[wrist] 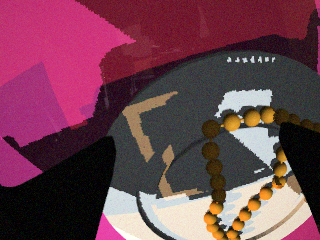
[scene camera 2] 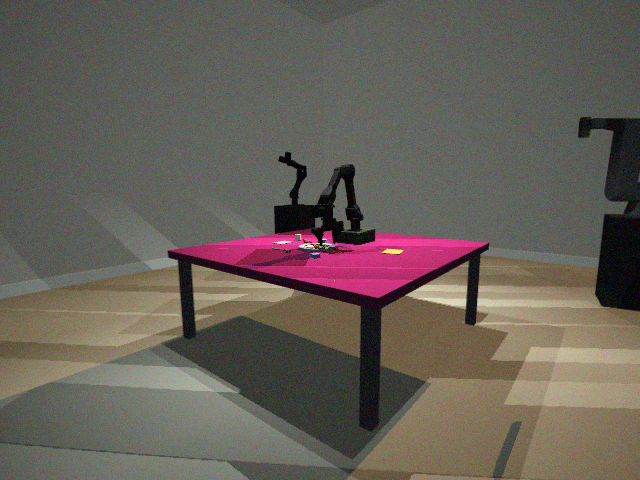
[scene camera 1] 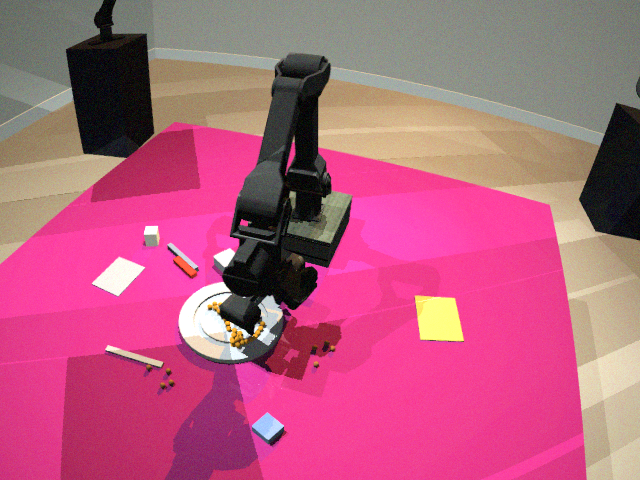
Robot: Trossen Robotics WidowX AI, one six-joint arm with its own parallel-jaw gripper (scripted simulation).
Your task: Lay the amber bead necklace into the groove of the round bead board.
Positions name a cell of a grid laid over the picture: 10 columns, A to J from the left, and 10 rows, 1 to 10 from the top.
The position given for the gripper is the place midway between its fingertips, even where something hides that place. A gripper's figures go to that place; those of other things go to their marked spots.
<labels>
The gripper (scene camera 1: E7) is 86 cm from the lens. A yellow card (scene camera 1: G7) is 94 cm from the lens.
</labels>
